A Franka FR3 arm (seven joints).
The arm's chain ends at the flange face. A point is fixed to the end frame.
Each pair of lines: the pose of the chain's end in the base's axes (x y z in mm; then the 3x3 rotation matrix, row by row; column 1 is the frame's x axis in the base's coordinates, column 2 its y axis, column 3 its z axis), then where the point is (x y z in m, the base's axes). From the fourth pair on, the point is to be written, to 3 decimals.
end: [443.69, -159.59, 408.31], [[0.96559, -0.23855, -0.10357], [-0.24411, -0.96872, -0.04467], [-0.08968, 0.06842, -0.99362]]
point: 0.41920 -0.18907 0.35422
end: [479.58, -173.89, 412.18], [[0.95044, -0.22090, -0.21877], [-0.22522, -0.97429, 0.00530], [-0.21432, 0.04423, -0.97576]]
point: 0.44917 -0.20088 0.35982
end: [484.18, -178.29, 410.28], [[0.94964, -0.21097, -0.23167], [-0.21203, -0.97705, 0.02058], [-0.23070, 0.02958, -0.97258]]
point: 0.45334 -0.20464 0.35784
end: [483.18, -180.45, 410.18], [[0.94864, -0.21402, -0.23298], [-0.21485, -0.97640, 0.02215], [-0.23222, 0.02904, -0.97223]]
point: 0.452 -0.207 0.358
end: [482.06, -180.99, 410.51], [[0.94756, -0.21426, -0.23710], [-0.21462, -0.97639, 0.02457], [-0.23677, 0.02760, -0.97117]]
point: 0.451 -0.207 0.358
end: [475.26, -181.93, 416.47], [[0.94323, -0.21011, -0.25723], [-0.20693, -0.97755, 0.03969], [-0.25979, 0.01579, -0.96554]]
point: 0.443 -0.207 0.364
